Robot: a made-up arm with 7 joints.
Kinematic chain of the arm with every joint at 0, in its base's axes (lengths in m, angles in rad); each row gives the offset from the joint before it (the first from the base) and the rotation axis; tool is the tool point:
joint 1: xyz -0.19 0 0.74 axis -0.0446 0.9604 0.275
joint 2: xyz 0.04 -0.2 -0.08 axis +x
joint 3: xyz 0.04 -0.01 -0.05 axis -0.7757 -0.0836 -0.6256
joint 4: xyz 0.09 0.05 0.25 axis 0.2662 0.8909 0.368
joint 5: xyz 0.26 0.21 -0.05 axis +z
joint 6: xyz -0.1 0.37 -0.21 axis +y
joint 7: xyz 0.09 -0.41 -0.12 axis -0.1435 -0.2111 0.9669
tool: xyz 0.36 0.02 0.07
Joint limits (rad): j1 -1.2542..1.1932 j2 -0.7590..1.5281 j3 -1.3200..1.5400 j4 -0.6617..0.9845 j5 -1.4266..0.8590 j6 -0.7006..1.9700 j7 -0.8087..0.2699
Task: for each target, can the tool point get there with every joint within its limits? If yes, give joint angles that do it. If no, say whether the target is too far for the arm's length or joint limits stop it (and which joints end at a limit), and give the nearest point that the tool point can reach.
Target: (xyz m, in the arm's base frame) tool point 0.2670 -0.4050 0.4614
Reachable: yes | joints -0.7519 0.7122 1.2232 0.3786 -0.8151 0.5119 -0.2430
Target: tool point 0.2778 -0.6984 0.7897
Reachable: yes | joints -0.7318 0.9748 1.3073 -0.0037 -0.1149 -0.1718 -0.6100
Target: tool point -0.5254 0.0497 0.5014
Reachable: yes | joints 0.7224 0.3551 -0.4166 0.4930 0.2767 1.6616 -0.4546
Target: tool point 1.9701 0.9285 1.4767
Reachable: no: too far | nearest point 0.6534 0.1824 0.9743 | short by 1.595 m
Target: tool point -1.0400 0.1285 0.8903
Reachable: no: joint limits stop it (at a limit: joint 1, joint 4, joint 5, joint 6) | nearest point -0.8802 0.0739 0.8299 | short by 0.179 m
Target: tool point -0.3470 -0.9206 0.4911
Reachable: no: joint limits stop it (at a limit: joint 1, joint 2, joint 3, joint 4, joint 5) | nearest point -0.3167 -0.8000 0.4641 | short by 0.127 m
